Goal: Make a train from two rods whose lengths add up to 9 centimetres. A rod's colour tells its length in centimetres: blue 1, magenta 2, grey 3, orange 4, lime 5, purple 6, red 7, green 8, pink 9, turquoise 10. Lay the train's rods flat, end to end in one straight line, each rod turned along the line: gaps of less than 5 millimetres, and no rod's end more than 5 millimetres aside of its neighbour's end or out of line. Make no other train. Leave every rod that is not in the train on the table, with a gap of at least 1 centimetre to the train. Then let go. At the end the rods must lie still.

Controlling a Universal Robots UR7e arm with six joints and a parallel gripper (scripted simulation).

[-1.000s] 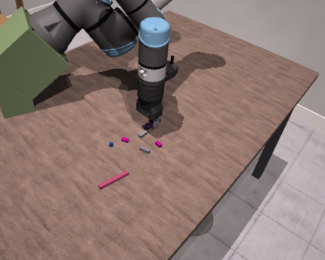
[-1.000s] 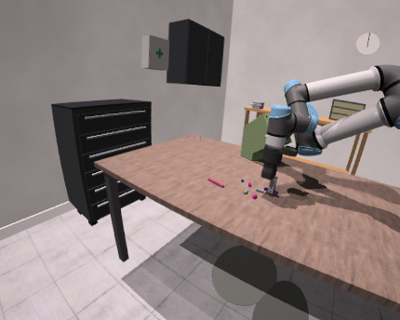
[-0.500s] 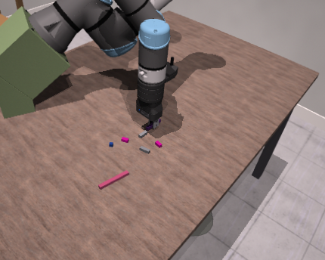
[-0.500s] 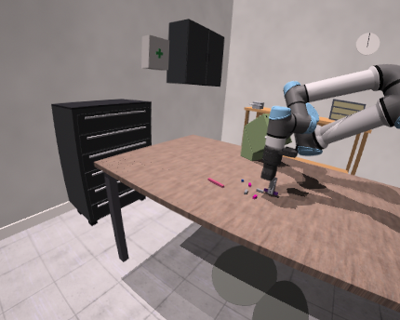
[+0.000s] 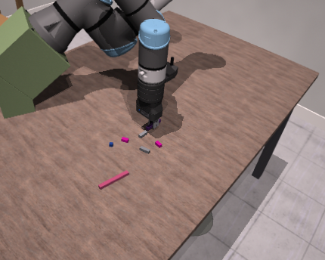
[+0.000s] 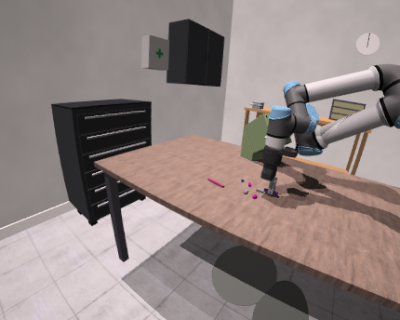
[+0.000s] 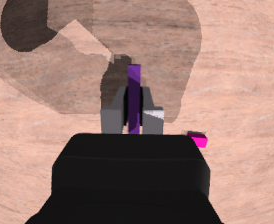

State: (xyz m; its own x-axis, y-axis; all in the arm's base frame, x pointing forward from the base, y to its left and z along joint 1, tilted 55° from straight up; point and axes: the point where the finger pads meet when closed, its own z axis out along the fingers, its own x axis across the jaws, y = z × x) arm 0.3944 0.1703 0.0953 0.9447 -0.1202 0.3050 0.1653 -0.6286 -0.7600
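Right now my hand is 10 mm above the purple rod. From my hand the other things lie so: blue rod: 150 mm to the right, 30 mm below, 10 mm behind; pink rod: 210 mm to the right, 110 mm ahead, 30 mm below.
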